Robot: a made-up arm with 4 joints. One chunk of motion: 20 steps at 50 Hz.
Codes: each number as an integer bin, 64 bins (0 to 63) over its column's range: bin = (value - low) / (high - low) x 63, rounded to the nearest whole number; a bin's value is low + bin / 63 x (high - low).
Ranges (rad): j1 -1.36..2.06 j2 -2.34..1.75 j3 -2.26..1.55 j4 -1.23..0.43
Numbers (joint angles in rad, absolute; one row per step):
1: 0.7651 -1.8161 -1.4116 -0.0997
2: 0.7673 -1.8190 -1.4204 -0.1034
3: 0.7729 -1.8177 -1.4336 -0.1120
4: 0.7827 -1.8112 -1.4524 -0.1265
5: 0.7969 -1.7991 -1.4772 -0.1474
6: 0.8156 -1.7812 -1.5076 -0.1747
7: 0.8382 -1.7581 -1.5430 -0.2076
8: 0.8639 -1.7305 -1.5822 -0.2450
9: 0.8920 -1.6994 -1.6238 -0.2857
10: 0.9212 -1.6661 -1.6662 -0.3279
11: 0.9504 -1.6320 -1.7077 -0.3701
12: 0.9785 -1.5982 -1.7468 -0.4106
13: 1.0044 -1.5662 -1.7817 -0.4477
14: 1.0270 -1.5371 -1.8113 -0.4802
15: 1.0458 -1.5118 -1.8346 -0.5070
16: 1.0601 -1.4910 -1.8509 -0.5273
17: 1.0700 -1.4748 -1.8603 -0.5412
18: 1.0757 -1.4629 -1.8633 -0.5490
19: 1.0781 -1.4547 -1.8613 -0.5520
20: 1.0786 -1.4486 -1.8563 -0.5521
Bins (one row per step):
1: 39 8 14 43
2: 39 8 14 43
3: 39 8 14 42
4: 39 8 13 42
5: 40 8 13 41
6: 40 9 12 40
7: 40 9 12 39
8: 41 9 11 37
9: 41 10 11 36
10: 42 10 10 34
11: 43 11 9 33
12: 43 11 8 31
13: 44 12 8 30
14: 44 12 7 28
15: 44 13 7 27
16: 45 13 7 27
17: 45 13 7 26
18: 45 14 7 26
19: 45 14 7 26
20: 45 14 7 26

